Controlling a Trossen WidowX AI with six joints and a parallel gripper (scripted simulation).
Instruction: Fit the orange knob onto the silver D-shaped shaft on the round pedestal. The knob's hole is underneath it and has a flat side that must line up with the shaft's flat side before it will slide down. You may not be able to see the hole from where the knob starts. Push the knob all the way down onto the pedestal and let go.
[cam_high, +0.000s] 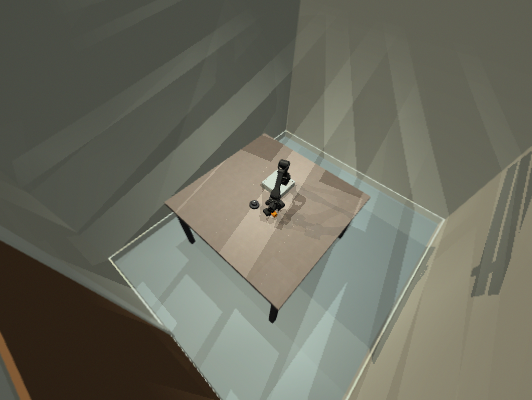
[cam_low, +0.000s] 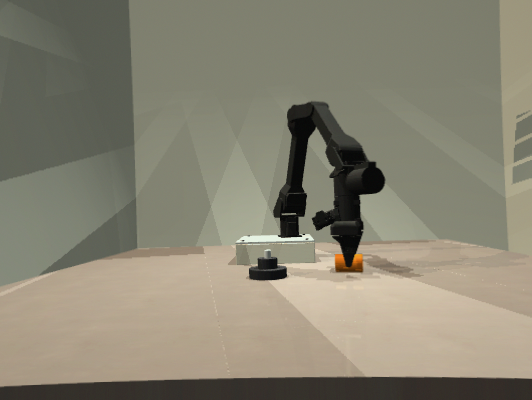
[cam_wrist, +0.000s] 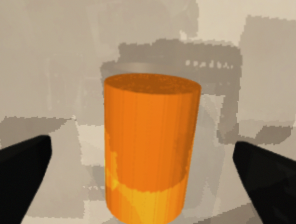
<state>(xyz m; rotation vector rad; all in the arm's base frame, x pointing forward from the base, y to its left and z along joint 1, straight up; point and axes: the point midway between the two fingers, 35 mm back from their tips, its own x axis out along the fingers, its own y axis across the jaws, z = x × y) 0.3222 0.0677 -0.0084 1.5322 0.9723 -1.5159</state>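
The orange knob is 10 mm to the right of my gripper tip and 10 mm behind it. From my gripper tip the other things lie so: round pedestal 190 mm to the right, 10 mm above.
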